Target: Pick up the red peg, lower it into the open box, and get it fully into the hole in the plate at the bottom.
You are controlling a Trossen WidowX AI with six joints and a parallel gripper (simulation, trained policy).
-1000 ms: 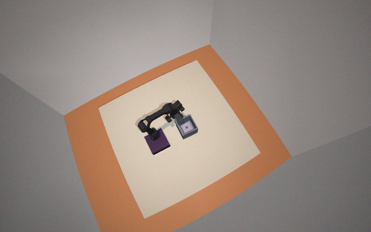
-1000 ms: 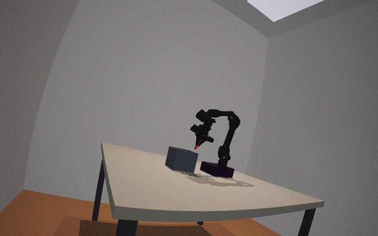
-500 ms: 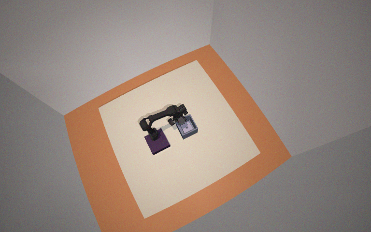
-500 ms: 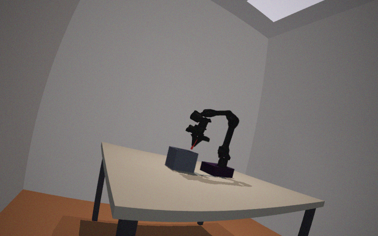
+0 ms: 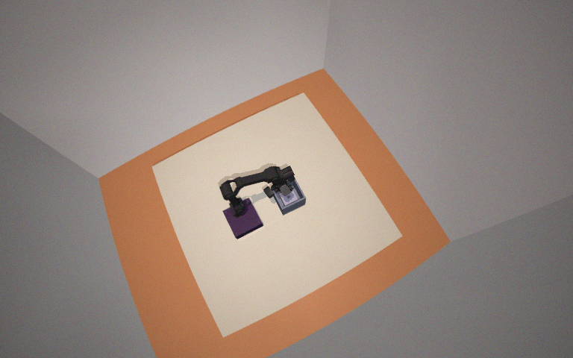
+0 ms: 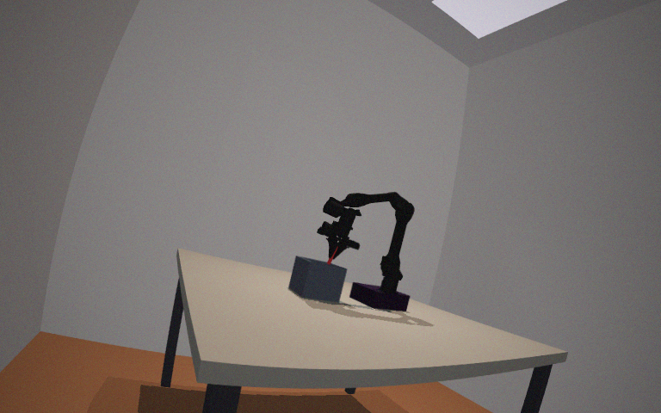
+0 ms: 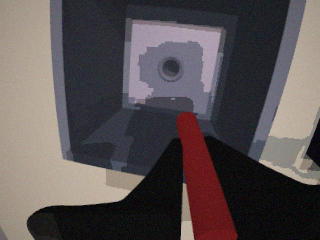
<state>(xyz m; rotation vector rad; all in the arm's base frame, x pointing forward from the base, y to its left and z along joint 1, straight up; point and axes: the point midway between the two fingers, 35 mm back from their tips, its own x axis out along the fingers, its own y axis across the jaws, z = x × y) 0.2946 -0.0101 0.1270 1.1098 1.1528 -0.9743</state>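
My gripper tip is now 3 cm short of the pale plate, 3 cm to the left of it and 12 cm above it. Round my gripper tip: red peg: 2 cm above.
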